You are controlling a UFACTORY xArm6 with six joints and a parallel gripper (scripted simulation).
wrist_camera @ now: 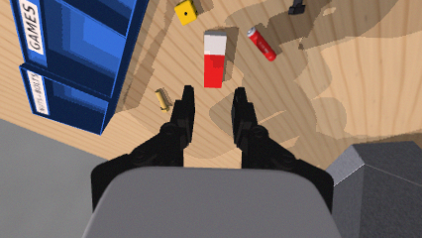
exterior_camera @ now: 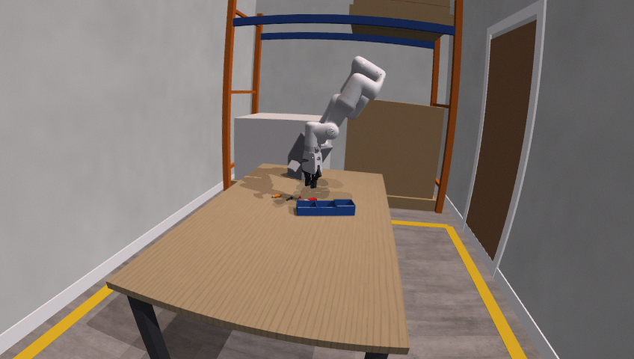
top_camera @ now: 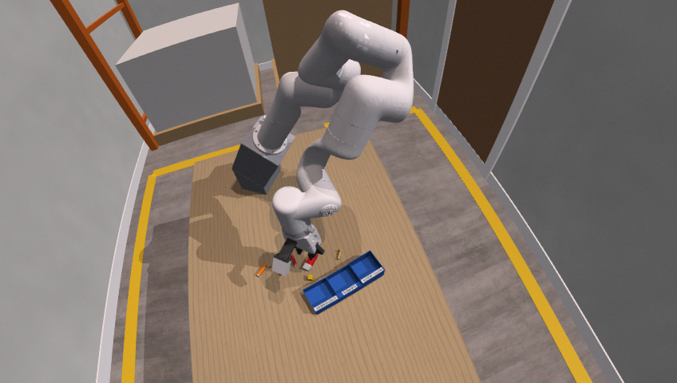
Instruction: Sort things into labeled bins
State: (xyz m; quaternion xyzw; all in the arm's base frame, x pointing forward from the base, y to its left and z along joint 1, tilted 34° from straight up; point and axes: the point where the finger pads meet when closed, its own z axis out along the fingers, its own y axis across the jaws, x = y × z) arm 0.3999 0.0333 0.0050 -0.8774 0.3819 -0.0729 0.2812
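Right now my hand is 90 mm above the eraser. The rest, counted from my hand: red battery 90 mm below, 50 mm to the right, 20 mm behind; then black bolt 100 mm to the right, 90 mm below; then yellow die 90 mm below, 60 mm ahead, 10 mm to the right.
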